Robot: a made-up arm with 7 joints.
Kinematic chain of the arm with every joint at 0, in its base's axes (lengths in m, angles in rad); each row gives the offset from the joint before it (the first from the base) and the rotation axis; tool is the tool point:
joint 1: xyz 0 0 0.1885 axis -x
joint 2: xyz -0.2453 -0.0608 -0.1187 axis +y
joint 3: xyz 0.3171 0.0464 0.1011 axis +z
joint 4: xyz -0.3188 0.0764 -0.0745 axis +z
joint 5: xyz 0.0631 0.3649 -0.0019 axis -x
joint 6: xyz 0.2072 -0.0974 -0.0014 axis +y
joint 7: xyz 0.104 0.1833 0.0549 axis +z
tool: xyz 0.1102 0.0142 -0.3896
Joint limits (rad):
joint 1: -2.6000..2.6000
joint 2: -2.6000..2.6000
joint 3: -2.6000..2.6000
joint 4: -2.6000..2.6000
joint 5: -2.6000..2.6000
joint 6: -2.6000..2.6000
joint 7: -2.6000..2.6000
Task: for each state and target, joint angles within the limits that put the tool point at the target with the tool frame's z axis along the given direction. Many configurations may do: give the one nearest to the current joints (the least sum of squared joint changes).
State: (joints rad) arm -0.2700 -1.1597 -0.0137 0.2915 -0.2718 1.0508 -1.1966
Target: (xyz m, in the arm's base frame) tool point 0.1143 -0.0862 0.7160 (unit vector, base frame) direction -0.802 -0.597 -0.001
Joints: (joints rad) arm -1.0001 -1.5484 -0.6228 0.0032 0.0217 0.6208 -1.0410
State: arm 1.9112 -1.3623 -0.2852 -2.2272 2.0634 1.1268 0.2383
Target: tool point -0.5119 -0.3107 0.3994 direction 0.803 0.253 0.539
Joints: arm 1.9914 -1.6450 -0.3033 -2.2887 2.6000 0.3603 0.3559
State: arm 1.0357 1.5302 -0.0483 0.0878 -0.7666 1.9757 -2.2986
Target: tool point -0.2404 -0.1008 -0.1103 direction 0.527 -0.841 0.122
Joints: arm 1.6821 0.9398 0.3838 -0.4746 -0.6923 1.6691 -2.4876
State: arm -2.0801 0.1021 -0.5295 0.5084 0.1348 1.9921 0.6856
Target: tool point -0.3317 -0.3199 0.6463 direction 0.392 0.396 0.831
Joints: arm -1.9542 0.2451 -0.3601 0.5971 -0.7033 2.4001 0.5661
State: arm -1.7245 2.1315 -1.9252 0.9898 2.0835 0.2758 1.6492
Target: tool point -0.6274 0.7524 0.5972 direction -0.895 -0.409 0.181
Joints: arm -2.0304 2.3126 -2.0382 1.3411 2.5975 0.0812 1.5092
